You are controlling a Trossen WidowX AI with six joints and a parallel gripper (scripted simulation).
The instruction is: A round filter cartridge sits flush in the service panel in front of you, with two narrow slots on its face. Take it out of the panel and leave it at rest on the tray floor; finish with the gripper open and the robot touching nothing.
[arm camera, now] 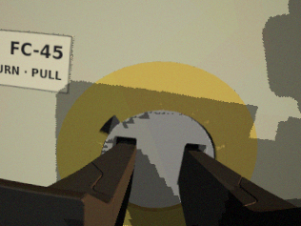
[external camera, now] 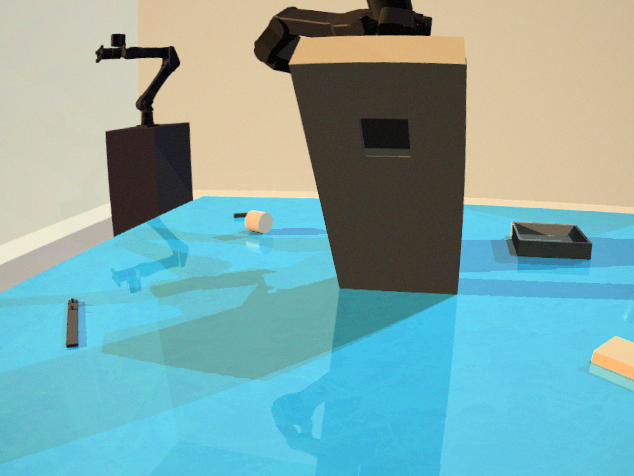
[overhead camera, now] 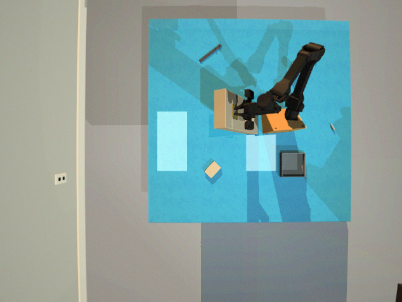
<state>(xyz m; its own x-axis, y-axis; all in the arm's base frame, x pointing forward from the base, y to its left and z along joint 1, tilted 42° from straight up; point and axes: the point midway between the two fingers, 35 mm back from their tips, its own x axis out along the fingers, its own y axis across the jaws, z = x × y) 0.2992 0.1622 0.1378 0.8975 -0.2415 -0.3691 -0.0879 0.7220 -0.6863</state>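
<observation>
Now: the tray 44 cm behind my gripper tip, 24 cm to the left of it and 26 cm below it. From my gripper tip the other things lie so: dark rod 52 cm behind, 46 cm to the right, 27 cm below; then round filter cartridge 1 cm ahead, 1 cm below; then peg 68 cm behind, 2 cm to the right, 27 cm below.
</observation>
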